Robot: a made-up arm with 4 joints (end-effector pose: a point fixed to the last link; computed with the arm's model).
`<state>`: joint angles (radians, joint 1 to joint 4).
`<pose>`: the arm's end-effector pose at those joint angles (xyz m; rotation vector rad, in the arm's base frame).
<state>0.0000 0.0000 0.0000 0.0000</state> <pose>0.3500 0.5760 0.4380 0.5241 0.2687 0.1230</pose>
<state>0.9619 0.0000 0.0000 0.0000</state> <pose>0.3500 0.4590 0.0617 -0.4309 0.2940 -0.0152</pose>
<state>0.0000 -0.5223 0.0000 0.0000</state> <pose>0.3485 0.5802 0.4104 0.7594 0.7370 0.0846</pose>
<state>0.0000 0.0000 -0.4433 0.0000</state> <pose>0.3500 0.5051 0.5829 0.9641 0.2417 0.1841</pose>
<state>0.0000 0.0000 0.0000 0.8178</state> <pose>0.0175 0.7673 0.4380 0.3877 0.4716 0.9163</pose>
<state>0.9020 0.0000 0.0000 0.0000</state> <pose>0.3500 0.4764 0.0804 -0.3714 0.2938 -0.0064</pose>
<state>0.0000 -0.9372 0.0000 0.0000</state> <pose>0.3382 0.5872 0.3919 0.9354 1.1141 0.0486</pose>
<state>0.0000 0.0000 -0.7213 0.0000</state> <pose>0.3500 0.4310 0.6526 1.2398 0.2195 0.2216</pose>
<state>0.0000 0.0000 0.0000 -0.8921</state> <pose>0.4302 0.1676 0.4380 0.6026 0.0167 -0.7427</pose>
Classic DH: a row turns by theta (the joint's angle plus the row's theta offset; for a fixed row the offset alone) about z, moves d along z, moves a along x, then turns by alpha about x. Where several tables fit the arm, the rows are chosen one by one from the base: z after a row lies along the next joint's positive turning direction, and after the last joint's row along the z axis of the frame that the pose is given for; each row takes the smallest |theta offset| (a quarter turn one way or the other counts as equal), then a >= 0, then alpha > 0; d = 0 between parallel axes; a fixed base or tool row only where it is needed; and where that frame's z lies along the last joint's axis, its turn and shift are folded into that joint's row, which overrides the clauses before.
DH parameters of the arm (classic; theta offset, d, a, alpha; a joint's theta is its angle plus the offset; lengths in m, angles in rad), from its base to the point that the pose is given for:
base (fixed): 1.5708 0.362 0.157 -1.5708
joint 1: 1.4467 -0.0975 -0.0128 -1.1423
joint 2: 0 -0.0664 0.0294 1.1423
joint 3: -1.4467 0.1621 0.069 1.5708
joint 4: -1.0337 0.1591 0.4799 0.5886
tool (fixed): -0.4104 -0.0891 0 0

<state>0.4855 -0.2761 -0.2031 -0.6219</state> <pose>0.4516 0.2772 0.3171 0.3664 0.2716 -0.6067</pose>
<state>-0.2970 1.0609 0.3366 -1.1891</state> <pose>0.1428 0.0633 0.6695 0.5751 -1.2203 -1.0174</pose>
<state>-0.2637 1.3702 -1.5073 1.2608</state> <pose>-0.4260 0.3916 0.2669 0.0717 -1.0583 2.0204</pose>
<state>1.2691 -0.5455 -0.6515 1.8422</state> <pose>-0.2307 0.7348 0.3528 0.3061 1.1486 1.3862</pose>
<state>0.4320 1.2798 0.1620 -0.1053</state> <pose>0.3487 0.5662 0.3295 -0.5766 -0.9066 0.2116</pose>
